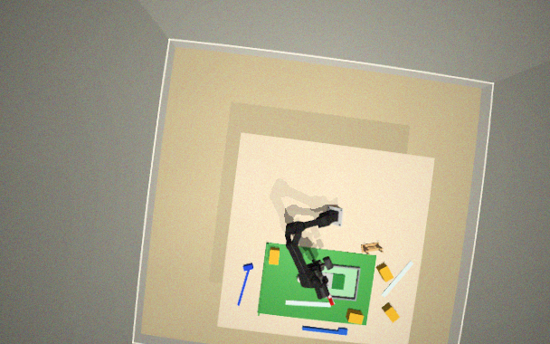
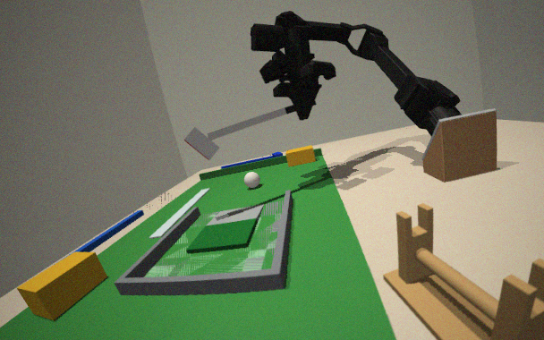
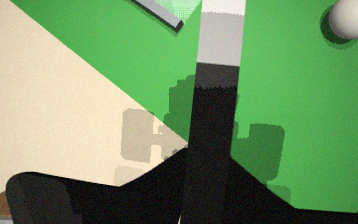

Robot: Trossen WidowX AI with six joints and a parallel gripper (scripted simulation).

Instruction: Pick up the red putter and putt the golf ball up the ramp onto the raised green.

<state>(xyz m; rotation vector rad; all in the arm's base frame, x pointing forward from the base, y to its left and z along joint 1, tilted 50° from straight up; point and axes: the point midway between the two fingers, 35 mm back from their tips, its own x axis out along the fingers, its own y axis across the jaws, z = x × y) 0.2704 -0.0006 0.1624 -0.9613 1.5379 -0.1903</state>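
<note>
My gripper tip is now 10 cm short of the red-headed putter, 6 cm to the right of it and 2 cm below it. Round my gripper tip: green mat 21 cm ahead, 6 cm to the left, 15 cm below; white golf ball 16 cm ahead, 6 cm to the right, 13 cm below; grey frame 18 cm ahead, 22 cm to the left, 14 cm below.
</note>
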